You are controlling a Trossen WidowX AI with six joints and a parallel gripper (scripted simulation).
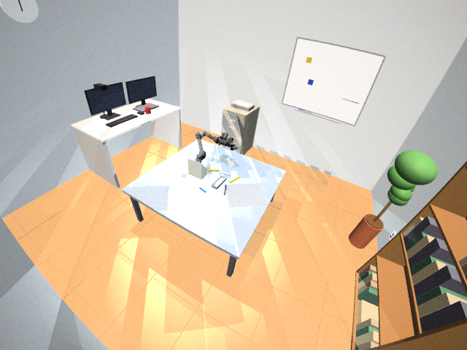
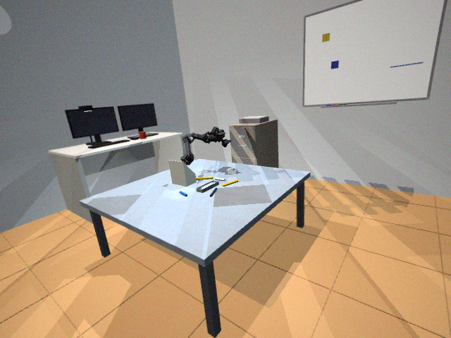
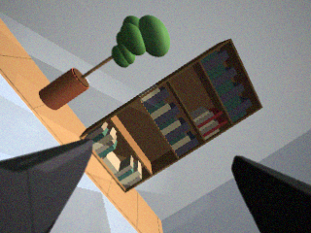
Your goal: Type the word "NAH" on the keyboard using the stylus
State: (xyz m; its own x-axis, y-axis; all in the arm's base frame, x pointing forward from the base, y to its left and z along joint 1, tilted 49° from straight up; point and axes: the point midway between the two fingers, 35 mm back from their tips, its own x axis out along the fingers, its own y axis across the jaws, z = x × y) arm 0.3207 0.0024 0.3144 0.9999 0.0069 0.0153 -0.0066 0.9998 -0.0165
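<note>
Now: gripper tip 340 mm above the N key, 160 mm to the left of it and 50 mm past it. Round my gripper tip: dark pen (350 mm below, 270 mm to the right, 50 mm ahead); then yellow pencil (350 mm below, 90 mm to the right, 60 mm ahead); then white cylinder (340 mm below, 70 mm to the right, 70 mm behind).
</note>
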